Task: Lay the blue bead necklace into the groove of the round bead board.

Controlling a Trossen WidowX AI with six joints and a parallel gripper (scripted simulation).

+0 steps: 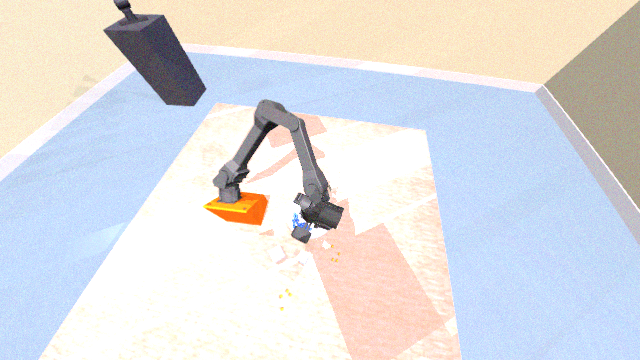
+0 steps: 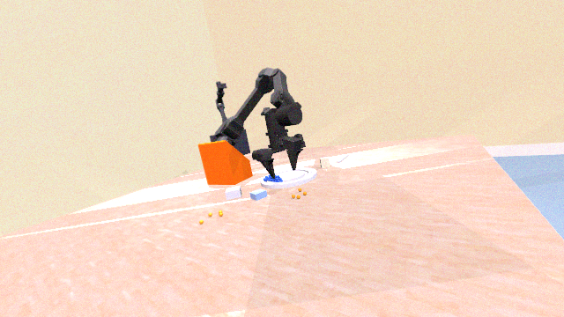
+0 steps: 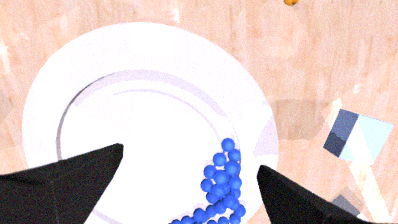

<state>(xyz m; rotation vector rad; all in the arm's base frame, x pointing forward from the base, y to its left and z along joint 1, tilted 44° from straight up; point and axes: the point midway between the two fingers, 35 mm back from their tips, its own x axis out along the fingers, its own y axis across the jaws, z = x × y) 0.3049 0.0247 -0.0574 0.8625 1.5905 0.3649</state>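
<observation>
My gripper tip is 40 mm to the right of the round white bead board, 20 mm above it and 10 mm past it. Also, from my gripper tip: white block: 130 mm to the right, 110 mm behind, 20 mm below; then light blue cube: 130 mm to the right, 20 mm below, 10 mm behind; then beige cube: 170 mm to the left, 80 mm ahead, 10 mm below.
</observation>
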